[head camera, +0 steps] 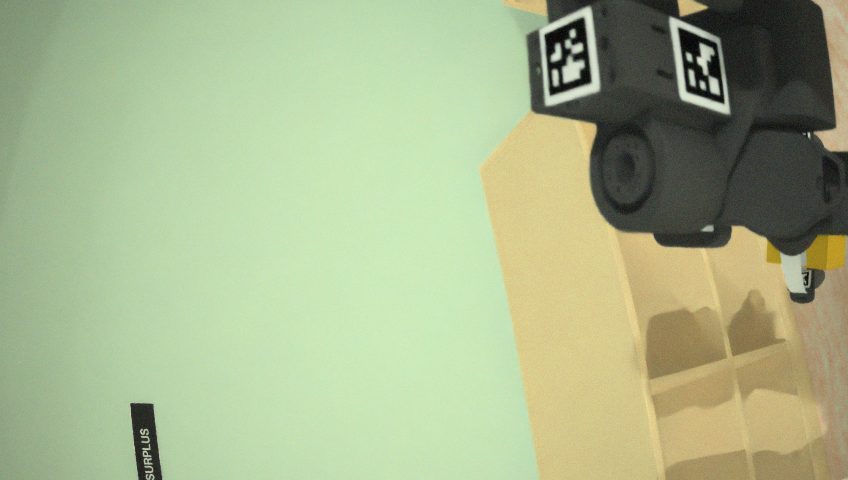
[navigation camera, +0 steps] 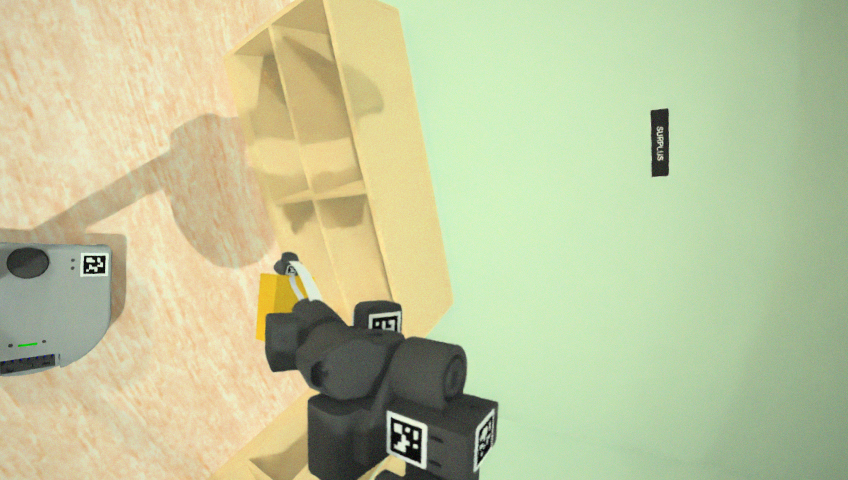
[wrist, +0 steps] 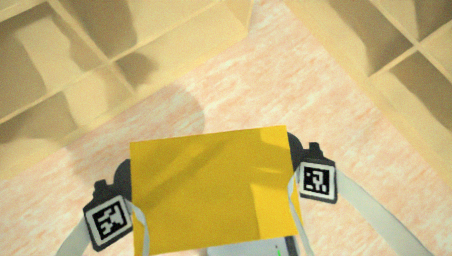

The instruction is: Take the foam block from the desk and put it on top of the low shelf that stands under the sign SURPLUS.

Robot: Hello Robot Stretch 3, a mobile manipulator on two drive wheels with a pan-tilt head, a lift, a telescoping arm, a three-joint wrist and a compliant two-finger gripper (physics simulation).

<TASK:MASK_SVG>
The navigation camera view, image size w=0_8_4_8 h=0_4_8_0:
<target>my gripper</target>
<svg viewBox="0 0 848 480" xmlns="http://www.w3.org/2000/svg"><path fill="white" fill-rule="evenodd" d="M355 306L352 313L352 326L349 326L353 330L387 329L402 333L402 306L399 303L386 300L362 301ZM293 252L282 253L281 259L273 266L276 273L292 276L289 277L290 285L299 301L293 306L291 313L268 313L265 317L265 356L272 372L298 370L296 367L296 351L306 343L307 336L318 325L328 322L339 322L348 326L332 308L323 302L314 280L307 269L300 263L297 254ZM295 276L300 276L308 298L304 298L297 287Z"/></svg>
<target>yellow foam block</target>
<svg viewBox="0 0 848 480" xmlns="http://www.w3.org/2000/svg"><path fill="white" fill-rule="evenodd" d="M295 276L297 287L304 298L308 298L300 276ZM292 276L261 273L256 339L265 342L265 317L268 313L291 313L293 306L299 301L290 285L289 277Z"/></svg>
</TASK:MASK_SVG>
